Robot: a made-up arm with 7 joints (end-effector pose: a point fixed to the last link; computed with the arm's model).
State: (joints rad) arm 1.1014 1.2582 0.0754 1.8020 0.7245 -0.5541 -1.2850
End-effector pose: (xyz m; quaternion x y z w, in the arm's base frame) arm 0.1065 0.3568 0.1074 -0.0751 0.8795 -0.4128 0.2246
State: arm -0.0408 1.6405 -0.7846 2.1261 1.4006 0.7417 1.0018
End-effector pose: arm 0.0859 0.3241 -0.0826 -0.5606 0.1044 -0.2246 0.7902
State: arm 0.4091 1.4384 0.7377 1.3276 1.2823 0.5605 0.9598
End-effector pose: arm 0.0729 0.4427 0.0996 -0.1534 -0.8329 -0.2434 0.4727
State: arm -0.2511 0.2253 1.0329 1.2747 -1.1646 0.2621 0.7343
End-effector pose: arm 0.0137 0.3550 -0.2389 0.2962 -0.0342 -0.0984 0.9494
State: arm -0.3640 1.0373 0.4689 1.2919 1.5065 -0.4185 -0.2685
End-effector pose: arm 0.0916 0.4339 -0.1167 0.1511 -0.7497 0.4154 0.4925
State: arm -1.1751 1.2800 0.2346 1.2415 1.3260 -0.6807 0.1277
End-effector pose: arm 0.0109 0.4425 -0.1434 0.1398 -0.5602 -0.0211 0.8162
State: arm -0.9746 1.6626 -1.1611 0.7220 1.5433 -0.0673 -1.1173
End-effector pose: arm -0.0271 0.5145 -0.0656 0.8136 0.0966 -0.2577 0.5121
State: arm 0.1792 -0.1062 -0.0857 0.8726 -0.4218 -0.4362 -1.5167
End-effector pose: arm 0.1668 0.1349 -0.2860 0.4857 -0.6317 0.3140 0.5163
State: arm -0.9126 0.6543 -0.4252 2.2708 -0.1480 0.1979 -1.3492
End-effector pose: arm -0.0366 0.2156 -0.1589 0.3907 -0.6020 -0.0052 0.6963
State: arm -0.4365 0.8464 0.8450 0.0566 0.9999 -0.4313 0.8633
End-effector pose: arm -0.0957 0.4566 -0.2183 0.2446 -0.5474 0.3482 0.7206
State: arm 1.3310 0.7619 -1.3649 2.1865 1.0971 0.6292 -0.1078
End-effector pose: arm 0.1788 0.1838 -0.0182 -0.1671 -0.5205 -0.5708 0.6127
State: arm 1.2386 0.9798 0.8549 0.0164 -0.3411 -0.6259 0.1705
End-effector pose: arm 0.1923 0.4835 -0.0647 0.3352 -0.7853 0.2833 0.4367
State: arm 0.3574 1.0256 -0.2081 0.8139 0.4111 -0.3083 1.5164
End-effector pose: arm 0.1636 0.4402 -0.1366 -0.2208 -0.3940 -0.5046 0.7358
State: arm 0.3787 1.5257 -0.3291 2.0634 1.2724 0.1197 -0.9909
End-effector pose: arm 0.1330 0.3242 0.0003 0.2628 -0.7310 0.0897 0.6233
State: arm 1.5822 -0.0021 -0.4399 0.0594 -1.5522 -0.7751 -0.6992
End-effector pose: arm 0.3665 0.1733 0.0121 0.3854 -0.7434 -0.5439 0.0549
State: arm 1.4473 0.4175 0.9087 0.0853 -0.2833 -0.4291 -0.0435
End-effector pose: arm 0.3293 0.3355 -0.0330 0.0596 -0.7960 0.3810 0.4665
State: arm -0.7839 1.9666 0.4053 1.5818 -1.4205 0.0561 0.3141
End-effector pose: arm 0.1937 0.3555 0.0012 -0.5871 -0.1143 0.8002 0.0430
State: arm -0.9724 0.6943 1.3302 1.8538 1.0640 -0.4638 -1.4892
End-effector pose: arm -0.0203 0.3975 -0.0549 0.4913 -0.5816 0.6420 0.0910
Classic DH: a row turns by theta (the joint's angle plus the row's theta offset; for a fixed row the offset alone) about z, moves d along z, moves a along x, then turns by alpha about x. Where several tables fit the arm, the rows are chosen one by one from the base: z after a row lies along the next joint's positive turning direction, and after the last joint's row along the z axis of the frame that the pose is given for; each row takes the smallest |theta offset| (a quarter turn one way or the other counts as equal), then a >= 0, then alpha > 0; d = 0 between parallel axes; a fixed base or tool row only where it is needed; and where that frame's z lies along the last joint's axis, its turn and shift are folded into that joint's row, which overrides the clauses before.
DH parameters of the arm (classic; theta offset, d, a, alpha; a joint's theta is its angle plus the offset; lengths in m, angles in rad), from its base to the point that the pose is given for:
base (fixed): 0 0 0 1.5708
joint 1: 1.5708 -0.1778 0 1.5708
joint 2: 1.5708 0 0 1.5708
joint 3: 1.5708 -0.2186 0 1.5708
joint 4: 0 0 0 -1.5708
joint 5: 0 -0.1483 0 -1.5708
joint 6: -1.5708 0 0 1.5708
joint 7: 1.5708 0 0 1.5708
tool (fixed): -1.5708 0 0 0

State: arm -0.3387 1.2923 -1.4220 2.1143 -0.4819 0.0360 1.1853
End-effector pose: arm -0.0353 0.2797 -0.1569 -0.5106 0.1856 -0.7871 0.2921
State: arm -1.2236 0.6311 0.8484 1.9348 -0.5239 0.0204 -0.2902
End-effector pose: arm -0.0370 0.3596 -0.1108 0.5814 -0.3643 -0.4220 0.5927
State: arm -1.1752 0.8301 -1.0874 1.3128 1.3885 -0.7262 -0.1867
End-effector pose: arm -0.2205 0.2814 -0.1643 -0.0086 0.0044 0.1894 0.9819
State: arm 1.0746 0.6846 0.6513 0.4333 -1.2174 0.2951 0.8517
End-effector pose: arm 0.2432 0.4304 -0.0753 0.1987 -0.3387 -0.0769 0.9164
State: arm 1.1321 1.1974 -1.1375 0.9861 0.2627 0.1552 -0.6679
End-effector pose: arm 0.2159 0.4166 -0.0439 0.6668 -0.5379 -0.1215 0.5014
